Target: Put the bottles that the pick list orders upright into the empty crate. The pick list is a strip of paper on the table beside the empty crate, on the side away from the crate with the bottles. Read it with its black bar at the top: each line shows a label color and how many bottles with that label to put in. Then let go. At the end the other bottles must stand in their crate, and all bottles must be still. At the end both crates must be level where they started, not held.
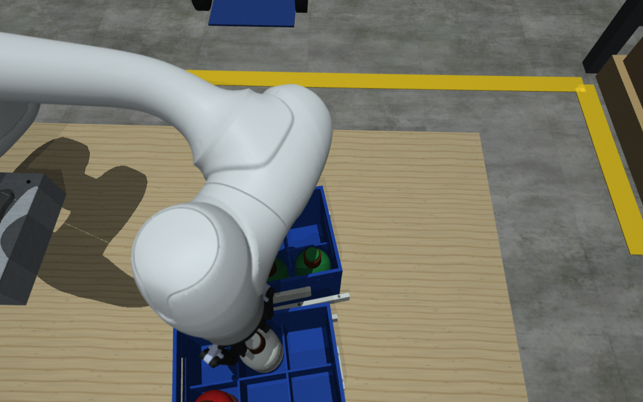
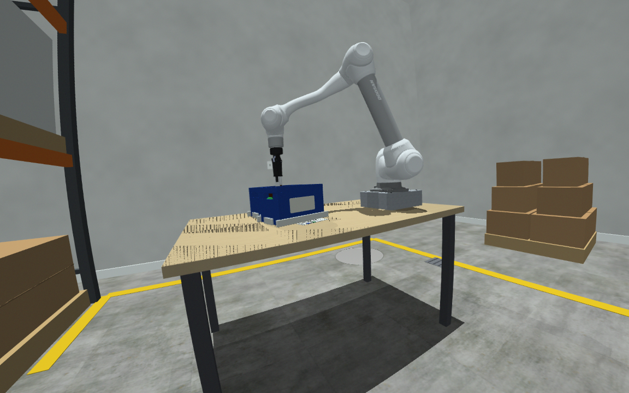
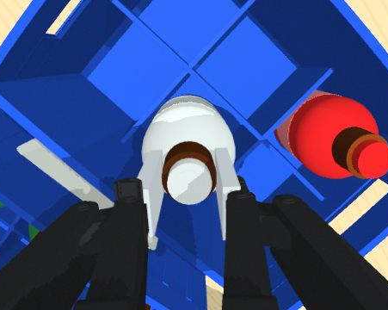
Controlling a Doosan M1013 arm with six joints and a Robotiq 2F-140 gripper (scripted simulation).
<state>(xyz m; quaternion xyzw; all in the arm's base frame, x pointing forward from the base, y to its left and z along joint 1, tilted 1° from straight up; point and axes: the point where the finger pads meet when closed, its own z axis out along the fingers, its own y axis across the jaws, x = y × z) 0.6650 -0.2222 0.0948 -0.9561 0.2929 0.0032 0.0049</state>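
The white bottle lies 80 mm below my hand. The rest, counted from my hand: pick list 320 mm to the left, 200 mm below, 60 mm behind; blue bottle 130 mm to the left, 110 mm below, 80 mm behind; red bottle 110 mm to the right, 110 mm below, 70 mm behind.
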